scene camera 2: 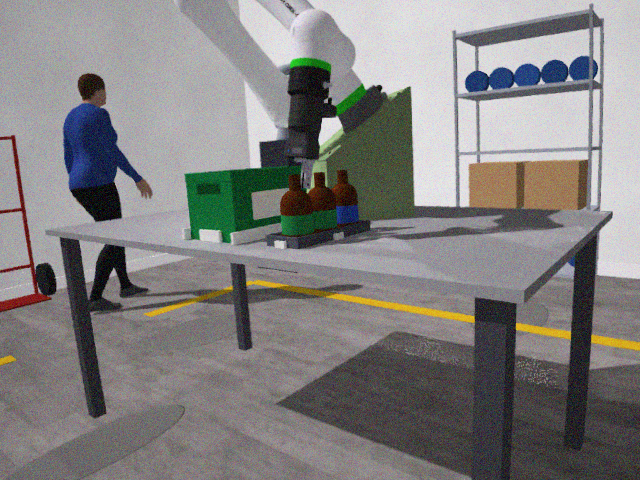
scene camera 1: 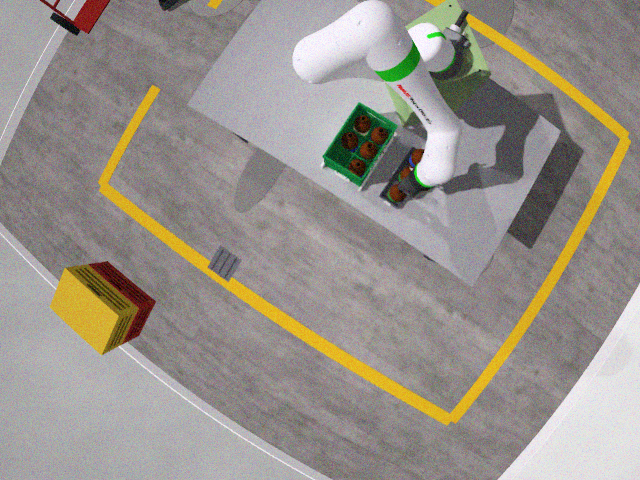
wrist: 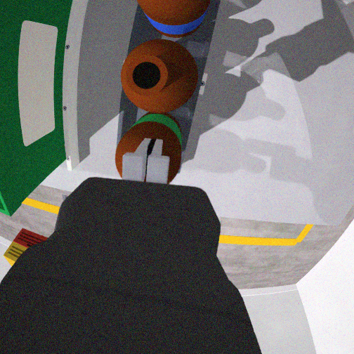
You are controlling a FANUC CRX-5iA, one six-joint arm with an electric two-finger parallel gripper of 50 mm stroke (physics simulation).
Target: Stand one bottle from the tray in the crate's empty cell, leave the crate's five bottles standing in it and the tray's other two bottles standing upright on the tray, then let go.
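Pixels of known places: gripper, fingertip midpoint: (scene camera 2: 304,188); arm's base at its link origin: (scene camera 2: 363,118) (scene camera 1: 443,60).
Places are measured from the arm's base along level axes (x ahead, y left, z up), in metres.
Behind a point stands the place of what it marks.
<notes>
The green crate (scene camera 1: 342,172) {y -0.122, x 0.547, z -0.231 m} (scene camera 2: 209,211) {y -0.125, x 0.547, z -0.234 m} (wrist: 10,85) holds five standing brown bottles; its empty cell is at the near left corner in scene camera 1. Beside it, the dark tray (scene camera 1: 386,195) (scene camera 2: 363,226) {y 0.178, x 0.302, z -0.296 m} carries three upright bottles in a row: an end bottle with a green band (scene camera 1: 396,192) {y 0.114, x 0.506, z -0.187 m} (scene camera 2: 296,204) {y 0.148, x 0.524, z -0.215 m} (wrist: 161,121), a middle green-banded bottle (scene camera 2: 323,198) {y 0.153, x 0.432, z -0.211 m} (wrist: 177,90) and a blue-banded bottle (scene camera 1: 416,155) {y 0.107, x 0.325, z -0.192 m} (scene camera 2: 344,193) {y 0.150, x 0.339, z -0.208 m} (wrist: 175,15). My gripper (scene camera 2: 306,181) {y 0.132, x 0.471, z -0.183 m} (wrist: 152,150) is shut with nothing between its fingers, beside the end bottle's neck, on the middle bottle's side. The end bottle's mouth is hidden in the wrist view.
Crate and tray stand on a grey table (scene camera 1: 268,87) {y -0.657, x 0.353, z -0.311 m} (scene camera 2: 439,253) {y 0.461, x 0.473, z -0.311 m}. The crate's wall rises close along one side of the tray. The green arm stand (scene camera 2: 387,160) {y 0.117, x 0.060, z -0.135 m} is behind. A person (scene camera 2: 90,144) and a shelf rack (scene camera 2: 456,118) are beyond the table.
</notes>
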